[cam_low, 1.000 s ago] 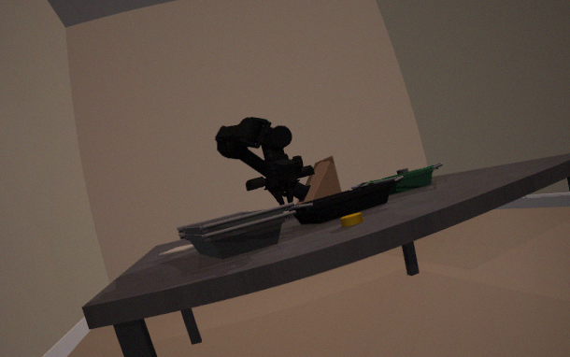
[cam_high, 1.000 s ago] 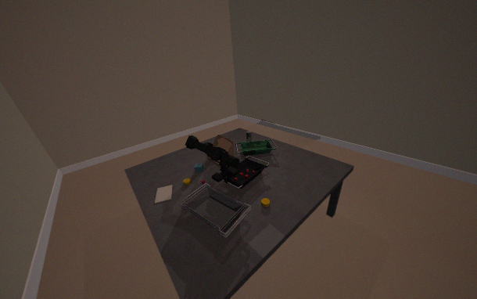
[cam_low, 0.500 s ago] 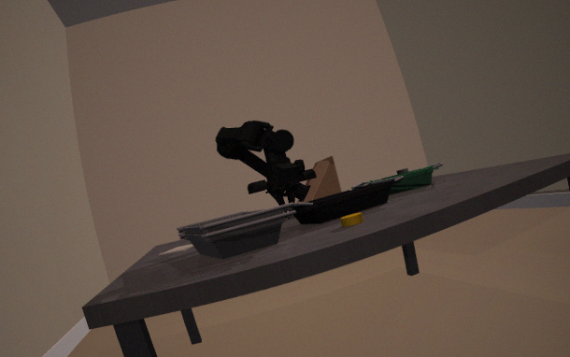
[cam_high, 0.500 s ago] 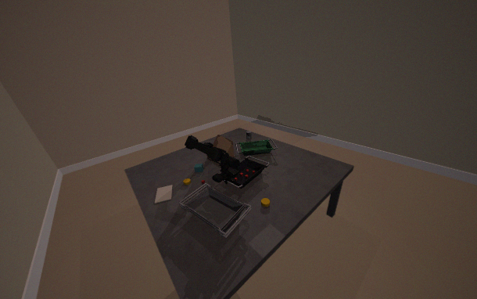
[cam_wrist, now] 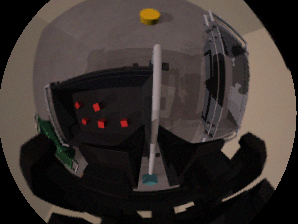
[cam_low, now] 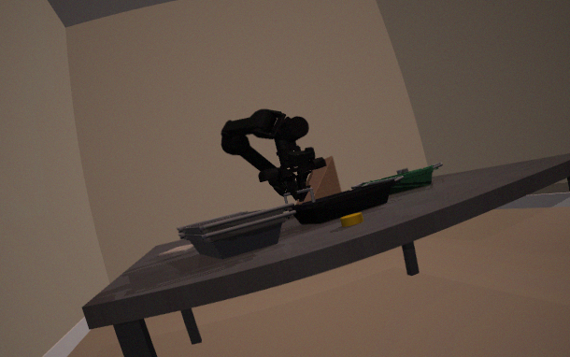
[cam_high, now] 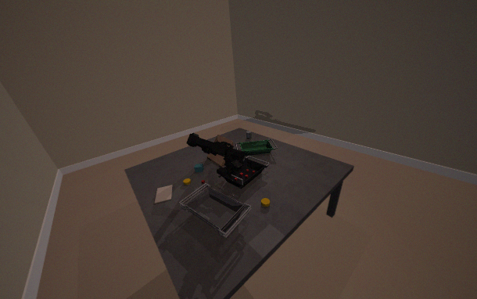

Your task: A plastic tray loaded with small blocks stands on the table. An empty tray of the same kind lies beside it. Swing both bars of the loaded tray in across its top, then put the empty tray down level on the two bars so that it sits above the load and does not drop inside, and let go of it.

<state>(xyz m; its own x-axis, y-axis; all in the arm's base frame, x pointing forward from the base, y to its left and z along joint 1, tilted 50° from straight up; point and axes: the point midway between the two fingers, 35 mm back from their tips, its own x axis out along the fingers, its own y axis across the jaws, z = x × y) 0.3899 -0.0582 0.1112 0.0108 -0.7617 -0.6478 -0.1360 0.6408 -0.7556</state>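
The green tray is 460 mm to the left of my gripper tip, 240 mm behind it and 30 mm below it. Also, from my gripper tip: pale card 370 mm to the right, 260 mm behind, 70 mm below; then teal cube 340 mm behind, 70 mm to the right, 50 mm below; then grey cylinder 630 mm to the left, 510 mm behind, 40 mm below.
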